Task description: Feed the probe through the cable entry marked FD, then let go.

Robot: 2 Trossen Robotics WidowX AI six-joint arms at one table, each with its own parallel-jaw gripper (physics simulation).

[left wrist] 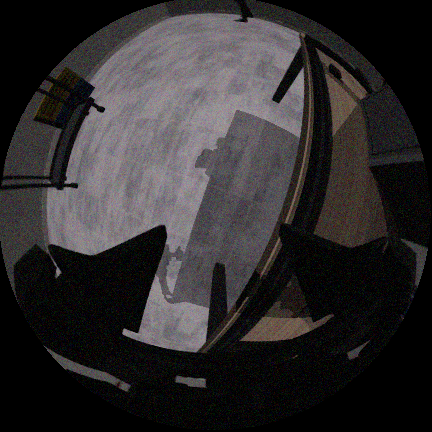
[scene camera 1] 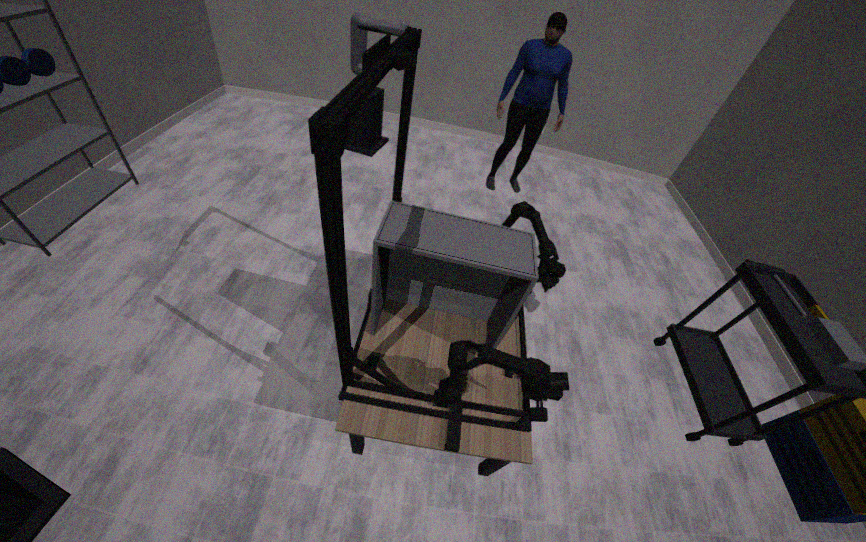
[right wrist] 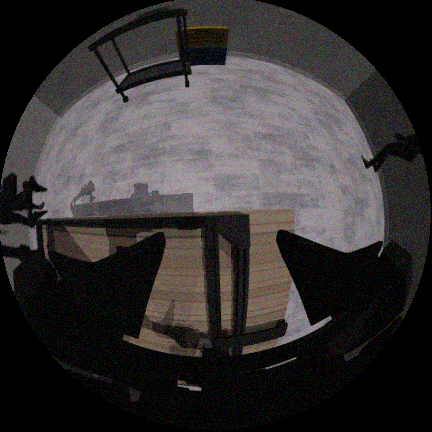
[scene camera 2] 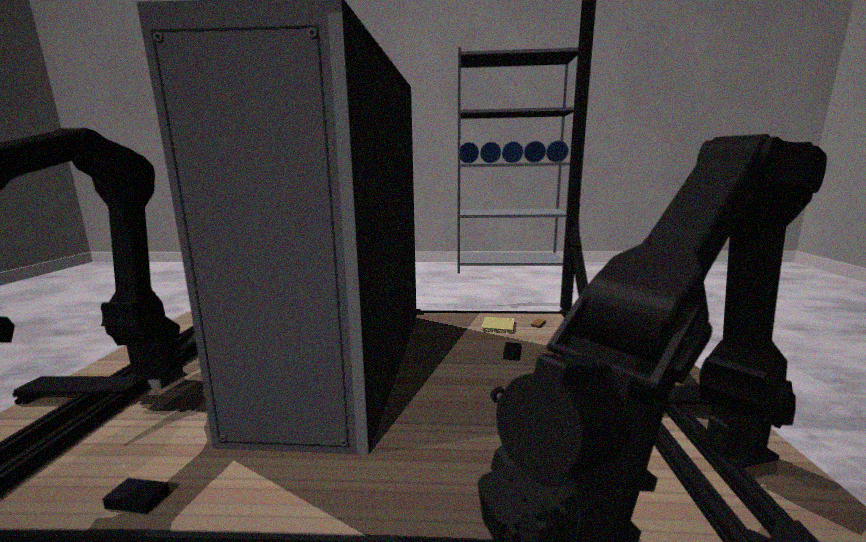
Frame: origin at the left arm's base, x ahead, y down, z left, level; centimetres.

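Seen in the pictures: left gripper, fingertip midpoint: (left wrist: 224,230) (scene camera 1: 537,293) (right wrist: 46,199); right gripper, fingertip midpoint: (scene camera 1: 537,403) (right wrist: 222,237); left arm's base, link origin: (scene camera 2: 735,447); right arm's base, link origin: (scene camera 1: 442,399) (right wrist: 216,352) (scene camera 2: 154,370).
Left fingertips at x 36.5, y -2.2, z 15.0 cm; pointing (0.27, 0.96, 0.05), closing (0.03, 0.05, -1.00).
Observation:
Offsets run from my left fingertips to a thing's top centre. Level surfaces: height alone.
A tall grey cabinet @[dy -52.3, dx +12.1, dz -58.2 cm] (scene camera 1: 472,242) (scene camera 2: 255,242) (left wrist: 395,122) stands upright on the wooden table @[dy +4.1 cm] (scene camera 1: 408,425) (scene camera 2: 415,476). Its open side faces the lower part of scene camera 1, where its inside is dark. The cable entry marked FD and the probe cannot be made out in these views. My left gripper (scene camera 1: 553,282) (left wrist: 224,230) is open and empty, beyond the cabinet near the table's edge; its fingers are hidden in scene camera 2. My right gripper (scene camera 1: 554,397) (right wrist: 222,237) is open and empty, raised at the table's right edge in scene camera 1.
A black block @[dy +2.7, dx +38.4, dz -29.3 cm] (scene camera 2: 136,495) (left wrist: 335,71) lies beside the cabinet. A yellow block @[dy +3.0, dx -25.9, dz -67.5 cm] (scene camera 2: 498,324), a small orange-brown piece @[dy +3.4, dx -35.9, dz -65.9 cm] (scene camera 2: 538,323) and a small black piece @[dy +2.7, dx -22.3, dz -52.3 cm] (scene camera 2: 512,350) lie farther back. A black frame (scene camera 1: 332,255) rises over the table. Black rails (right wrist: 212,280) run along the table.

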